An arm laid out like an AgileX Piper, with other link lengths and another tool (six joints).
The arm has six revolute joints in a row. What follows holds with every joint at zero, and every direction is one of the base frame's.
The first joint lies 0.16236 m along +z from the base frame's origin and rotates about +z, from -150 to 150 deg.
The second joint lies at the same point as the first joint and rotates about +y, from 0 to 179.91 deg.
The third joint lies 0.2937 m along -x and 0.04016 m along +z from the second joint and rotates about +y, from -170 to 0 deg.
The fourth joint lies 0.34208 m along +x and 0.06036 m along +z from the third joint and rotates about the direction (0.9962, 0, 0.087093), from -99.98 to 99.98 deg.
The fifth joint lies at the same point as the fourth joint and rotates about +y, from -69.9 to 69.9 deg.
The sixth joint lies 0.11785 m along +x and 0.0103 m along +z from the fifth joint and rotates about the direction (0.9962, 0, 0.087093), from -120 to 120 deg.
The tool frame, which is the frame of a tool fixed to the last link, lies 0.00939 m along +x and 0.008 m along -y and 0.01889 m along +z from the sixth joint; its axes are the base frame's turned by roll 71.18, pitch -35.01 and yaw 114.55 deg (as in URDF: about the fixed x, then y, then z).
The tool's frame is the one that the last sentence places.
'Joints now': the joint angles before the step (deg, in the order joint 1, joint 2, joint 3, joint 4, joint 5, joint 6). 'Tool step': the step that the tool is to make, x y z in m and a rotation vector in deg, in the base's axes. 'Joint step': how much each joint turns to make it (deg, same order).
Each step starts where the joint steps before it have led.
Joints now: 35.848 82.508 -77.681 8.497 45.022 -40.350
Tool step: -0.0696 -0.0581 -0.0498 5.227 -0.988 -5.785
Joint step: -0.001 -19.281 26.193 -0.916 -11.452 6.324
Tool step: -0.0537 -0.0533 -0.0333 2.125 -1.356 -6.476
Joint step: -0.015 -17.074 16.633 -8.100 -2.299 11.547
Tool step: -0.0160 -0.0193 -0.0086 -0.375 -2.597 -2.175
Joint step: 0.021 -6.555 5.078 -5.548 -0.272 4.607
